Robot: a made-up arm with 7 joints. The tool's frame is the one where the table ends. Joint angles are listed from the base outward.
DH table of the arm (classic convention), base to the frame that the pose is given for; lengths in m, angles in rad. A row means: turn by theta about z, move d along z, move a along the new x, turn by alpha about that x. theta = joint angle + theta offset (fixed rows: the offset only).
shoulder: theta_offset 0; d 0.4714; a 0; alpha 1.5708
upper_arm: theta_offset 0; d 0.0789; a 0; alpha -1.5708
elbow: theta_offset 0; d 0.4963; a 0.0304; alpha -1.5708
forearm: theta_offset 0; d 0.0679; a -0.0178; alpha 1.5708
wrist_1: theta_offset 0; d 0.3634; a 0; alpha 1.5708
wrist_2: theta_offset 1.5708; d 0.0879; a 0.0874; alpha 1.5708
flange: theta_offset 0; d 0.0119; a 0; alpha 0
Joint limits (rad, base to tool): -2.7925..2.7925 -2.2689..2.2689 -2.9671..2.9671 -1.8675..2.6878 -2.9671..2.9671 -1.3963..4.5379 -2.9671..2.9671
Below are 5 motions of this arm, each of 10 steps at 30 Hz.
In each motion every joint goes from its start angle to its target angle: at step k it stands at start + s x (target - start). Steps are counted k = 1, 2, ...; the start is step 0. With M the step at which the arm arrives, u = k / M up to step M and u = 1 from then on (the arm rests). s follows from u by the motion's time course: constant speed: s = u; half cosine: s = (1 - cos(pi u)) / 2; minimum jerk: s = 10 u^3 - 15 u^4 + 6 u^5.
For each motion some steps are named. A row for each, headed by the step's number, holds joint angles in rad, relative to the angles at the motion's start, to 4 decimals.
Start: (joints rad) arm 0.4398 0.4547 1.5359 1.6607 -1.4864 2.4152 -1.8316
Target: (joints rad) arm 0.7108 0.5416 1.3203 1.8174 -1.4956 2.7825 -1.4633
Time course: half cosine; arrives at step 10
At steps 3, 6, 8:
3: 0.0559 0.0179 -0.0444 0.0323 -0.0019 0.0757 0.0759
6: 0.1774 0.0569 -0.1411 0.1026 -0.0060 0.2404 0.2411
8: 0.2451 0.0786 -0.1950 0.1417 -0.0083 0.3322 0.3331

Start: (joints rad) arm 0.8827 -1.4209 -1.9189 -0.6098 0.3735 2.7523 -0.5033
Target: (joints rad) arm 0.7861 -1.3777 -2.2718 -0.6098 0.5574 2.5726 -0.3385
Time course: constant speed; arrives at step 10
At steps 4, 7, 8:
4: -0.0386 0.0173 -0.1412 0.0000 0.0736 -0.0719 0.0659
7: -0.0676 0.0302 -0.2470 0.0000 0.1287 -0.1258 0.1154
8: -0.0773 0.0346 -0.2823 0.0000 0.1471 -0.1438 0.1318

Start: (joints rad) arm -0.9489 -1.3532 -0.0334 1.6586 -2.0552 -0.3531 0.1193
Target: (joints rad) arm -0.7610 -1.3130 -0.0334 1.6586 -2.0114 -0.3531 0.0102
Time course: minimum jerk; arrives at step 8
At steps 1, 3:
1: 0.0030 0.0006 0.0000 0.0000 0.0007 0.0000 -0.0018
3: 0.0517 0.0111 0.0000 0.0000 0.0121 0.0000 -0.0300

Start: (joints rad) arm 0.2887 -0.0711 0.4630 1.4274 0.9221 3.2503 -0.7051
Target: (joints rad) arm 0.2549 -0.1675 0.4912 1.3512 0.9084 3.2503 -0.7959
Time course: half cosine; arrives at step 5
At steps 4, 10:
4: -0.0306 -0.0872 0.0255 -0.0689 -0.0124 0.0000 -0.0821
10: -0.0338 -0.0964 0.0282 -0.0762 -0.0137 0.0000 -0.0908

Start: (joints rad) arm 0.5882 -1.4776 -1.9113 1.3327 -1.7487 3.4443 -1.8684
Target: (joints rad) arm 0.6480 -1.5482 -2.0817 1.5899 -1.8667 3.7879 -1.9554
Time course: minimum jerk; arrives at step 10
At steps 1, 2, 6, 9, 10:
1: 0.0005 -0.0006 -0.0015 0.0022 -0.0010 0.0029 -0.0007
2: 0.0035 -0.0041 -0.0099 0.0149 -0.0068 0.0199 -0.0050
6: 0.0408 -0.0482 -0.1163 0.1756 -0.0805 0.2345 -0.0594
9: 0.0593 -0.0700 -0.1689 0.2550 -0.1170 0.3407 -0.0863
10: 0.0598 -0.0706 -0.1704 0.2572 -0.1180 0.3436 -0.0870

